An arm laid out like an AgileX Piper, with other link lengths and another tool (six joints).
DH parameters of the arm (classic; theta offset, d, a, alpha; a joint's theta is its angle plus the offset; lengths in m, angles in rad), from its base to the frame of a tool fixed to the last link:
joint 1: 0 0.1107 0 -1.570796
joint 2: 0.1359 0 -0.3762 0
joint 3: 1.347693 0 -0.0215 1.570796
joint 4: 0 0.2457 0 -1.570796
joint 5: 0 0 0 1.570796
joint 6: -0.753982 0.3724 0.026 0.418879
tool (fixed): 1.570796 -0.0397 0 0
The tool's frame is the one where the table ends.
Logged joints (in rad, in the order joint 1, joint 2, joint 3, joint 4, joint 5, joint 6), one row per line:
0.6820, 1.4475, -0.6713, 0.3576, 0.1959, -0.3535
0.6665, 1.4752, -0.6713, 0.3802, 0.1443, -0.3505
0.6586, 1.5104, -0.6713, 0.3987, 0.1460, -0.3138
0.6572, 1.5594, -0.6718, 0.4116, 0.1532, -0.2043
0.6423, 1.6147, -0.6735, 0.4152, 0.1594, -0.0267
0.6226, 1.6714, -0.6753, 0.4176, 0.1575, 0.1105
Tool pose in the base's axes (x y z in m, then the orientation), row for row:
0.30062, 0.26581, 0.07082, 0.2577, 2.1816, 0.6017
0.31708, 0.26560, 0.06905, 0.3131, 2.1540, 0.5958
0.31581, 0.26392, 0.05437, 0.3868, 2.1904, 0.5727
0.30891, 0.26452, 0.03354, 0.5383, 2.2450, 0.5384
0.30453, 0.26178, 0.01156, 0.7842, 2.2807, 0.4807
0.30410, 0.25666, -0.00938, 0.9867, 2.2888, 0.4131
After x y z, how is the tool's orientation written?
As a rotation vector, in radians.
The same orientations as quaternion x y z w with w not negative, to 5 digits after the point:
0.10275, 0.86984, 0.23991, 0.41865
0.12538, 0.86258, 0.23859, 0.42815
0.15361, 0.86985, 0.22743, 0.40993
0.21041, 0.87752, 0.21045, 0.37603
0.30050, 0.87396, 0.18420, 0.33462
0.37222, 0.86343, 0.15584, 0.30276

